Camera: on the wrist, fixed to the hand. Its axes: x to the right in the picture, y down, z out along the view.
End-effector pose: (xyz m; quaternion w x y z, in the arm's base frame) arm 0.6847 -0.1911 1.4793 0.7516 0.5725 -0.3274 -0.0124
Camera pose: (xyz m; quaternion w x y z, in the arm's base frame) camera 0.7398 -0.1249 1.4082 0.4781 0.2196 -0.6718 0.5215
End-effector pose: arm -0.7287 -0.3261 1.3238 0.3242 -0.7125 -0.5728 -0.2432
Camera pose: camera -0.7872 -0.3987 1.3853 0.4224 -0.8933 0.0738 0.1344
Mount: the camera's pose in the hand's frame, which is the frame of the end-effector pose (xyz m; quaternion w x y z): -0.0168 -0.0586 -0.0936 0.6985 0.0704 -0.0471 0.7106
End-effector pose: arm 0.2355 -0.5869 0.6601 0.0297 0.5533 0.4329 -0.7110
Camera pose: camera 0.2827 -0.4970 0.7067 0.5074 0.6627 -0.1422 -0.5321
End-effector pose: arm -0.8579 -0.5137 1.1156 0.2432 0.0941 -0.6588 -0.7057
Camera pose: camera -0.8138 -0.5878 1.0446 0.6337 -0.4185 -0.5882 -0.2782
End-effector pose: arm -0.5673 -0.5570 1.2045 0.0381 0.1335 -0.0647 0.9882
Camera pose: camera -0.5700 -0.4871 1.1174 0.6880 -0.0965 0.0723 -0.7156
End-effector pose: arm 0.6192 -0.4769 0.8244 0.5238 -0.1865 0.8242 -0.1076
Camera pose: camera 0.5525 -0.5247 0.9001 0.4943 0.4872 0.6760 0.2478
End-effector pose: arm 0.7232 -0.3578 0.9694 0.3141 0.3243 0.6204 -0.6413
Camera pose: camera 0.6884 -0.2623 1.0158 0.6815 0.6593 0.1430 -0.2837
